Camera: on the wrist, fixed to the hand. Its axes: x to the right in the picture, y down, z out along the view.
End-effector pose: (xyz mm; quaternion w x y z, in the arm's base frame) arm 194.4 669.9 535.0 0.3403 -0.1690 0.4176 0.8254
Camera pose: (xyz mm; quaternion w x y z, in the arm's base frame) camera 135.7 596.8 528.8 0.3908 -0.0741 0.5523 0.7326
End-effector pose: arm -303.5 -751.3 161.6 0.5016 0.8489 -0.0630 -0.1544
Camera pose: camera -266.1 -736.3 246.5 0.3259 0.9232 -0.1010 -0.1771
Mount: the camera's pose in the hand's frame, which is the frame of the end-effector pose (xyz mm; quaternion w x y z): 14.5 68.4 -62.8 0.9808 0.1908 -0.0379 -0.0109
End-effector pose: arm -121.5 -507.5 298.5 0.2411 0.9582 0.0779 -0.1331
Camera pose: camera -79.4 -535.6 377.7 0.0551 0.9799 0.0523 -0.1844
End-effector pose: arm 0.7 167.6 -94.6 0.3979 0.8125 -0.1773 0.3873
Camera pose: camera -61.5 174.7 -24.5 0.2328 0.8895 -0.1062 0.3786
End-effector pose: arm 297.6 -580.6 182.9 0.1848 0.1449 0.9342 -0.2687
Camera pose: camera 293.2 -487.6 195.5 0.1861 0.1570 0.8596 -0.4493
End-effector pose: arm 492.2 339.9 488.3 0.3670 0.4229 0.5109 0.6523
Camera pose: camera 425.4 316.5 550.1 0.3057 0.5040 0.6163 0.5223
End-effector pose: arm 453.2 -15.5 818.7 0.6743 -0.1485 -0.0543 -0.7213
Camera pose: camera 511.3 -52.7 754.9 0.6798 -0.0437 -0.2181 -0.6989
